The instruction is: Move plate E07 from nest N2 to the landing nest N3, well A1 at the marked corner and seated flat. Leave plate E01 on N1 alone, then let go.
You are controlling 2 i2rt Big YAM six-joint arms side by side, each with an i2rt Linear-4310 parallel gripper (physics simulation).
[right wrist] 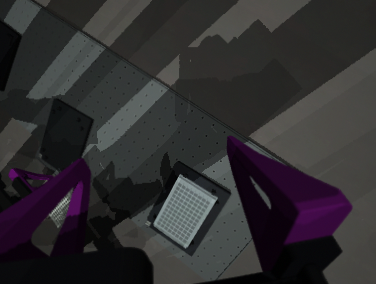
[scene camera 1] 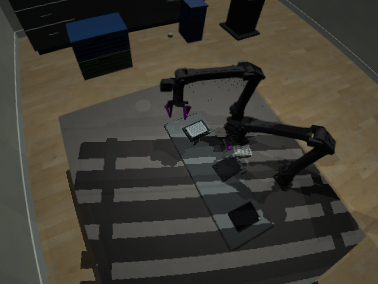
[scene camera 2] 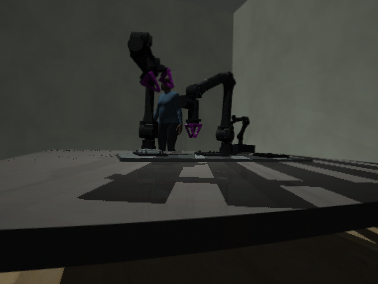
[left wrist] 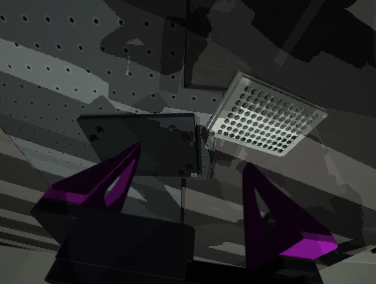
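Observation:
A white plate (scene camera 1: pixel 196 130) (right wrist: pixel 185 211) sits in a dark nest at the upper end of the perforated board (scene camera 1: pixel 225 195) (scene camera 2: pixel 150 159). A second white plate (scene camera 1: pixel 242 150) (left wrist: pixel 270 117) lies off the board, beside the bare middle nest (scene camera 1: pixel 228 168) (left wrist: pixel 160 135) (right wrist: pixel 67 132); whether it lies flat is unclear. A third, bare nest (scene camera 1: pixel 244 216) is at the lower end. Plate labels and corner marks are unreadable. My left gripper (scene camera 1: pixel 229 146) (scene camera 2: pixel 193 131) (left wrist: pixel 193 157) is open and empty above the middle nest and loose plate. My right gripper (scene camera 1: pixel 178 118) (scene camera 2: pixel 165 89) (right wrist: pixel 157 153) is open and empty, high near the seated plate.
The two arms reach over the table (scene camera 1: pixel 145 245) from their bases on its right side in scene camera 1. Shadow bands cross the table and board. A person (scene camera 2: pixel 168 112) stands behind the arms in scene camera 2. A blue cabinet (scene camera 1: pixel 100 45) stands on the floor.

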